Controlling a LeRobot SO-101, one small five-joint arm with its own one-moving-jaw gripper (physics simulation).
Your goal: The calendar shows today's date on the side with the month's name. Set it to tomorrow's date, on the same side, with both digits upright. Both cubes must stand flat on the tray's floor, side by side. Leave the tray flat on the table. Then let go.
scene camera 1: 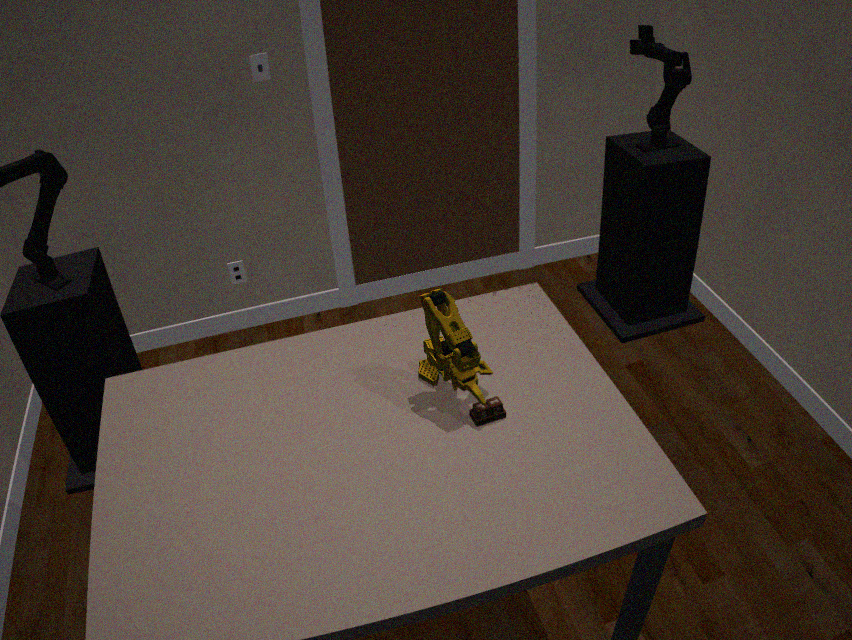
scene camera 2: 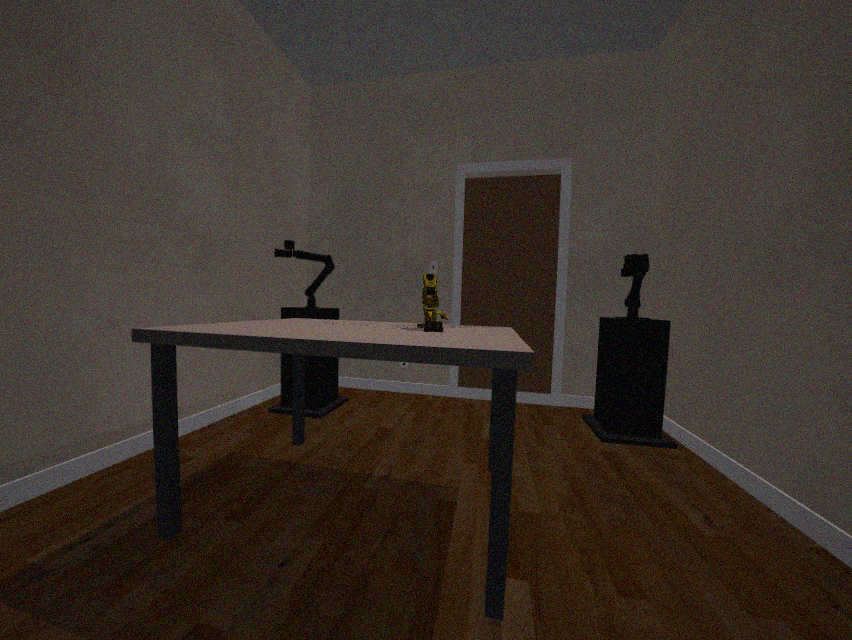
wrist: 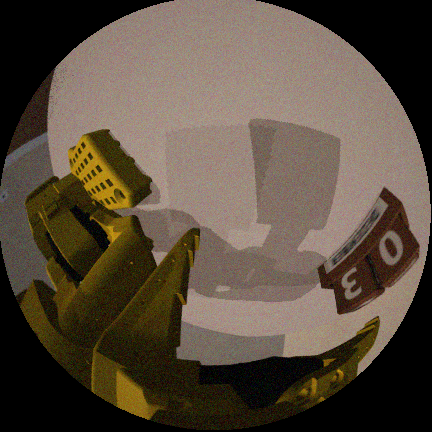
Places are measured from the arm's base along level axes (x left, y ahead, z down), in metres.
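Where they show: hand, tool point: [scene camera 1: 455, 389] [wrist: 199, 235]; arm's base, link origin: [scene camera 1: 442, 376] [wrist: 126, 206].
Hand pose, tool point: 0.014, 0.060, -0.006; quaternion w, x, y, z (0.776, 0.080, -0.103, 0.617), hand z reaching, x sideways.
Each offset is from my tool point to the top centre of the thing, as dx, dy, dz. "*": to the spot under its first point. Level surfaces: height alone.
The dark brown calendar tray [scene camera 1: 490, 417] [wrist: 359, 237] rests on the table; its white month strip is too blurred to read. Two brown cubes sit side by side in it. In the wrist view, one cube {+0.025, +0.108, -0.034} [wrist: 351, 287] shows a 3 and the other cube {* +0.057, +0.091, -0.020} [wrist: 391, 247] shows a 0 on the faces turned to the camera; both digits look inverted from there. The date on the month side cannot be read. My gripper [scene camera 1: 487, 387] [scene camera 2: 439, 320] [wrist: 286, 275] is open and empty, its jaws in a wide V. One jaw tip appears close behind the cubes in scene camera 1; contact cannot be told.
My yellow arm base [scene camera 1: 428, 372] stands on the pale table {dz +0.006} [scene camera 1: 275, 482], behind the calendar. The arm's shadow falls beside it. The right table edge lies beyond the calendar. Two black pedestals [scene camera 1: 650, 234] [scene camera 1: 61, 344] with dark arms stand on the floor, away from the table.
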